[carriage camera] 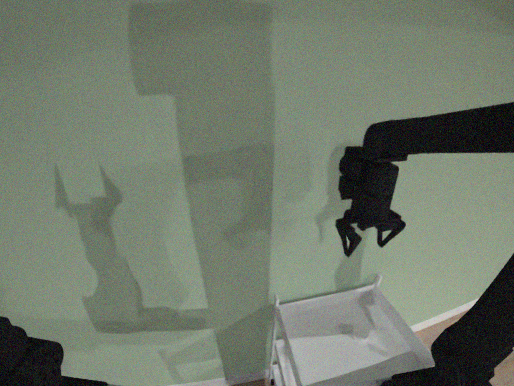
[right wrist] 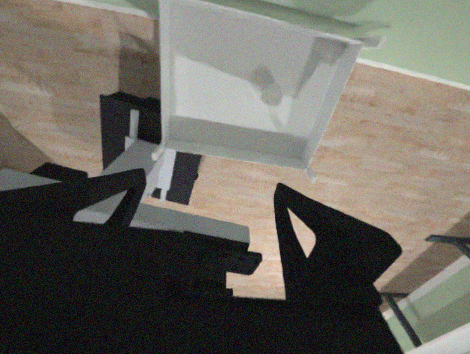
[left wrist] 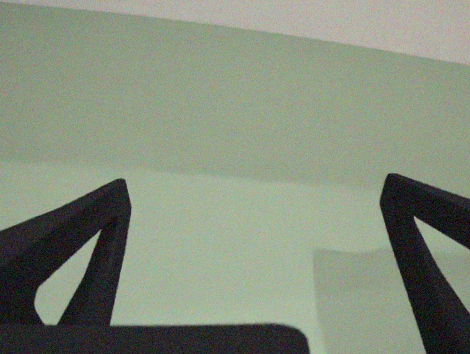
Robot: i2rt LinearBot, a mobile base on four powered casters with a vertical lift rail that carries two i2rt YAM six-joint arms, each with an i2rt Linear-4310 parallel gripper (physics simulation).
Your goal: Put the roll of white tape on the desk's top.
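Frame: origin at the left arm's base, x ahead, y right, z down, level; metres.
Seen in the pictures: left gripper, between the fingertips: (left wrist: 257, 190); right gripper, between the fingertips: (carriage camera: 363, 250) (right wrist: 211, 183); right arm's base, origin of its link: (right wrist: 211, 254).
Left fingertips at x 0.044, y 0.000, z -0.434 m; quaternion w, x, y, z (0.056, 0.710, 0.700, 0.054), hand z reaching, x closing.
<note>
A point is followed by its place in that frame.
My right gripper (carriage camera: 365, 250) @[x 0.256, y 0.589, z -0.117 m] (right wrist: 211, 183) @[x 0.256, y 0.589, z -0.117 m] is open and empty, fingers pointing down, high above and behind the back rim of a white, high-rimmed tray (carriage camera: 327, 294) @[x 0.419, y 0.621, z 0.254 m] (right wrist: 235, 137) @[x 0.133, y 0.663, z 0.321 m] in the carriage view. A faint roundish grey patch (right wrist: 271, 93) @[x 0.287, y 0.709, z 0.294 m] shows on the tray's floor among shadows; I cannot tell whether it is the roll of white tape or a shadow. I cannot make out a desk for certain in these views. My left gripper (left wrist: 257, 190) @[x 0.044, y 0.000, z -0.434 m] is open and empty in the left wrist view, facing a green wall.
The green wall (carriage camera: 75, 125) @[x 0.336, y -0.054, z -0.401 m] (left wrist: 225, 115) @[x 0.342, y -0.022, z -0.937 m] carries large arm shadows. In the right wrist view, wood floor (right wrist: 390, 135) @[x 0.252, y 1.799, z 0.983 m] lies around the tray, a black boxy part (right wrist: 117, 130) is left of it, a grey slab (right wrist: 200, 224) is below, and a thin dark leg (right wrist: 402, 320) @[x -1.672, y 3.612, z 0.638 m] stands at lower right.
</note>
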